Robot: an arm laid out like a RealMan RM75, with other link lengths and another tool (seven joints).
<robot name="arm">
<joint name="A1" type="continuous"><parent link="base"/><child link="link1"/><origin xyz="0 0 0.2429"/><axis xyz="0 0 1"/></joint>
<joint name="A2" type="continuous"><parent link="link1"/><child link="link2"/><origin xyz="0 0 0"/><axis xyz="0 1 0"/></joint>
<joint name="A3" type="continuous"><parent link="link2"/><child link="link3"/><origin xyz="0 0 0.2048"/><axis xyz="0 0 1"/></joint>
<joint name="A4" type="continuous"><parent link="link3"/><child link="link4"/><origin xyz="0 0 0"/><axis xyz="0 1 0"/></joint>
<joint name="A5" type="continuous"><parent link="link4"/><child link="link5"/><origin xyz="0 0 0.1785"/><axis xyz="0 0 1"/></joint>
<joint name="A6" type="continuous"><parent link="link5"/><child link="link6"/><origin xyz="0 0 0"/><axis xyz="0 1 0"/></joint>
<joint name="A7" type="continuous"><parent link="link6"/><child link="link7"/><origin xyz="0 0 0.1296"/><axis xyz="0 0 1"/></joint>
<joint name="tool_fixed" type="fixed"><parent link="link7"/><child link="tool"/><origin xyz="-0.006 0.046 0.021" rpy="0 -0.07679 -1.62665"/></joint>
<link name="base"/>
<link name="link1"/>
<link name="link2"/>
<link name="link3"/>
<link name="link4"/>
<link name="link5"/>
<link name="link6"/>
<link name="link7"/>
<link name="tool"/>
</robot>
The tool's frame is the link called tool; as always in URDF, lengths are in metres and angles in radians. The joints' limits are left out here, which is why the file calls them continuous.
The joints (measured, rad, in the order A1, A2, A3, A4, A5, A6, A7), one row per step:
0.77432 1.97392 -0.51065 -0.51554 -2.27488 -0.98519 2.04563
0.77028 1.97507 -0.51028 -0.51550 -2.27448 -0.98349 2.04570
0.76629 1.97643 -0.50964 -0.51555 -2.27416 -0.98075 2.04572
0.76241 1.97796 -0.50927 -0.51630 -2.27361 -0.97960 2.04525
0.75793 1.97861 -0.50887 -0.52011 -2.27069 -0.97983 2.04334
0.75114 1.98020 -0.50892 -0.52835 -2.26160 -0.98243 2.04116
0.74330 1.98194 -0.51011 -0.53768 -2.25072 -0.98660 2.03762
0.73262 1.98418 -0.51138 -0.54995 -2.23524 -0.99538 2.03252
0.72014 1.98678 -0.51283 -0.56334 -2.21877 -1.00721 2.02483
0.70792 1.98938 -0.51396 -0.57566 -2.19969 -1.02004 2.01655
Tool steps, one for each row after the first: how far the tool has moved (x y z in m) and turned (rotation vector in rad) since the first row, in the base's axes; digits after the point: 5 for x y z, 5 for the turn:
0.00148 -0.00069 -0.00029 0.00097 0.00067 -0.00489
0.00302 -0.00128 -0.00056 0.00283 0.00103 -0.01018
0.00428 -0.00198 -0.00088 0.00375 0.00160 -0.01395
0.00537 -0.00241 -0.00011 0.00770 0.00172 -0.01523
0.00605 -0.00284 0.00152 0.01539 0.00614 -0.01518
0.00667 -0.00357 0.00320 0.02272 0.01066 -0.01344
0.00719 -0.00491 0.00538 0.03068 0.01886 -0.00973
0.00786 -0.00693 0.00748 0.03730 0.02693 -0.00377
0.00810 -0.00900 0.00959 0.04419 0.03778 0.00317

